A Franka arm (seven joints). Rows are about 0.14 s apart.
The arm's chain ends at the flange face. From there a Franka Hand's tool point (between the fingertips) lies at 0.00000 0.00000 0.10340 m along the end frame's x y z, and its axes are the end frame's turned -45 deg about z.
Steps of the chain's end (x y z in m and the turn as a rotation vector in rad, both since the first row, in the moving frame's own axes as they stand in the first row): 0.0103, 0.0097, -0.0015, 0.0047, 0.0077, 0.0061; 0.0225, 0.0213, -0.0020, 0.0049, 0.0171, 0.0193; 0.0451, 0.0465, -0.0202, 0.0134, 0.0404, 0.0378; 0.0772, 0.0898, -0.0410, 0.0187, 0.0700, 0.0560; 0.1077, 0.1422, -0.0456, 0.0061, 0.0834, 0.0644; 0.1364, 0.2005, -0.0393, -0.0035, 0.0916, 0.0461
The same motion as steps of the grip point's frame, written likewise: 0.0013, 0.0144, -0.0015, -0.0021, 0.0088, 0.0061; 0.0024, 0.0319, -0.0020, -0.0086, 0.0156, 0.0193; 0.0029, 0.0668, -0.0203, -0.0191, 0.0380, 0.0378; -0.0025, 0.1220, -0.0413, -0.0363, 0.0627, 0.0560; -0.0180, 0.1826, -0.0460, -0.0547, 0.0633, 0.0644; -0.0391, 0.2453, -0.0397, -0.0672, 0.0623, 0.0461
